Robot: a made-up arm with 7 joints.
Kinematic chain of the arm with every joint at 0, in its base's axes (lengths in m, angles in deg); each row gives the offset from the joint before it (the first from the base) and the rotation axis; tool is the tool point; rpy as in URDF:
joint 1: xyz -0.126 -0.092 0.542 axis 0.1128 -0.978 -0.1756
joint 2: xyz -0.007 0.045 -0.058 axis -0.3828 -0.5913 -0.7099
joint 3: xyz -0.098 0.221 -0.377 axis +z
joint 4: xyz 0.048 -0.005 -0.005 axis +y
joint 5: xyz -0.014 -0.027 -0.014 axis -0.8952 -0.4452 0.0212
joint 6: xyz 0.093 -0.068 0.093 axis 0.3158 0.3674 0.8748
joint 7: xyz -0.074 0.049 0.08 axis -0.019 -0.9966 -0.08
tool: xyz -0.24 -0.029 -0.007 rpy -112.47 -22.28 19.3
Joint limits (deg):
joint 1: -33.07..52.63
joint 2: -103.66..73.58
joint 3: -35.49..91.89
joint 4: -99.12..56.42
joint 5: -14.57..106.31
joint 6: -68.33..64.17
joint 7: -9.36..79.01
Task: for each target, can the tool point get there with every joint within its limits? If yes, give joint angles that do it. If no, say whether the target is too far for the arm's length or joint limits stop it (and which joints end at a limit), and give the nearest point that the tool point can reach.
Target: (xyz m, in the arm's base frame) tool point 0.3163 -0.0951 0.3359
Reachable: yes | joints 25.10 52.38 54.46 -41.01 94.28 -41.26 60.54
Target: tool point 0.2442 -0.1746 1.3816
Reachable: no: joint limits stop it (at a limit: joint 1, joint 2, joint 3, joint 4, joint 6, joint 7) | nearest point 0.2488 -0.1729 0.9602 | short by 0.421 m
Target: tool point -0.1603 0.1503 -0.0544
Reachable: yes | joints -22.55 21.98 68.93 -77.36 73.80 -28.50 40.20
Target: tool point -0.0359 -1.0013 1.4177
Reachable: no: too far | nearest point -0.3296 -0.4707 0.9830 | short by 0.746 m
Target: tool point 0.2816 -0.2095 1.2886
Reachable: no: joint limits stop it (at a limit: joint 1, joint 2, joint 3, joint 4, joint 6, joint 7) | nearest point 0.2471 -0.1898 0.9597 | short by 0.331 m
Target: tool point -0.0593 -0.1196 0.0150
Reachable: yes | joints 4.02 49.71 47.13 -18.53 86.61 21.23 27.30
